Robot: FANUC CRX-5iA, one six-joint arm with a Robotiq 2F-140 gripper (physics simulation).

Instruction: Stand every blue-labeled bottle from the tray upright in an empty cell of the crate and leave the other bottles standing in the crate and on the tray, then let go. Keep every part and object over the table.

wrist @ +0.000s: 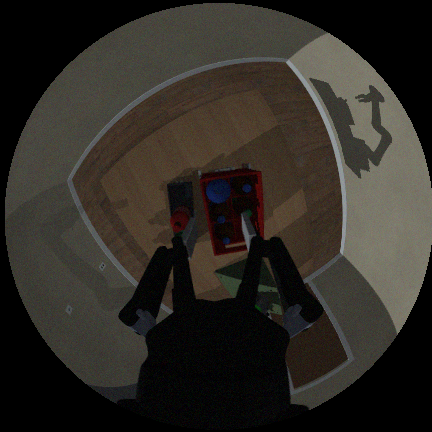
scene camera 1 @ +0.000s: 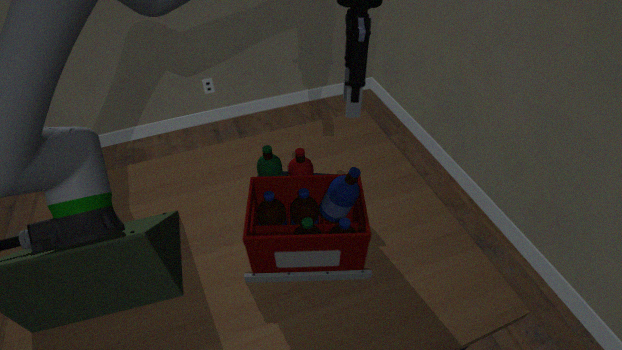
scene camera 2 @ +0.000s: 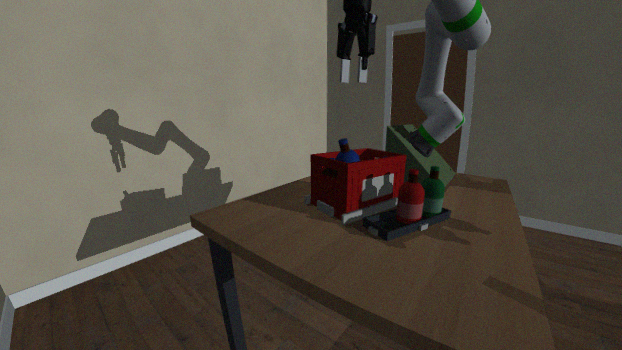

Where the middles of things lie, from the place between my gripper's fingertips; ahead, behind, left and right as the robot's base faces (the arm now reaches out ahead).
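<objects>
Blue-labeled bottle [scene camera 1: 344, 190]: 240 mm below my hand, 20 mm behind, 10 mm to the right. Green bottle [scene camera 2: 434, 189]: far below my hand, a good way to the left, a good way behind.
</objects>
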